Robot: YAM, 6 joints.
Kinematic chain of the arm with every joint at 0, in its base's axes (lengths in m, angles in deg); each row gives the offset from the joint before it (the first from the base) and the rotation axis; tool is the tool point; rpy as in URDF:
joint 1: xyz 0 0 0.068 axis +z
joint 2: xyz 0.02 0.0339 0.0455 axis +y
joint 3: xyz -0.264 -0.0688 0 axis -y
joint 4: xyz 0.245 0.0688 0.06 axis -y
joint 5: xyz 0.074 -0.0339 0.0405 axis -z
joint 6: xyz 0.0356 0 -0.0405 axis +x
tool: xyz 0 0 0 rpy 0 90 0
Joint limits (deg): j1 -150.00..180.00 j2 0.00..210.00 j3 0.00..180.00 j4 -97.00..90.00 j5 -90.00..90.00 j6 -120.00..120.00
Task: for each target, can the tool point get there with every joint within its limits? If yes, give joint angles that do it. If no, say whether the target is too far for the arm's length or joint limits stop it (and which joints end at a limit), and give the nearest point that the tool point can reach.
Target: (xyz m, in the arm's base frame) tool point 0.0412 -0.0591 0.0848
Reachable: yes | joints -72.29 110.13 19.17 -71.68 -36.73 -60.48
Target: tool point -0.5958 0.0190 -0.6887
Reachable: no: too far | nearest point -0.4150 0.0132 -0.3397 | short by 0.393 m
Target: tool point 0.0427 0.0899 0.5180
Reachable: yes | joints -95.78 36.23 109.48 -75.51 -70.11 53.12
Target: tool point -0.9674 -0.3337 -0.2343
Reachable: no: too far | nearest point -0.5330 -0.2915 -0.0940 | short by 0.458 m
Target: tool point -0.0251 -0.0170 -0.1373
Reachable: yes | joints -82.89 192.34 47.10 -31.57 49.23 61.05
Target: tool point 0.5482 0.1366 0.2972
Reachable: yes | joints 10.76 141.72 125.67 35.65 -63.37 79.40
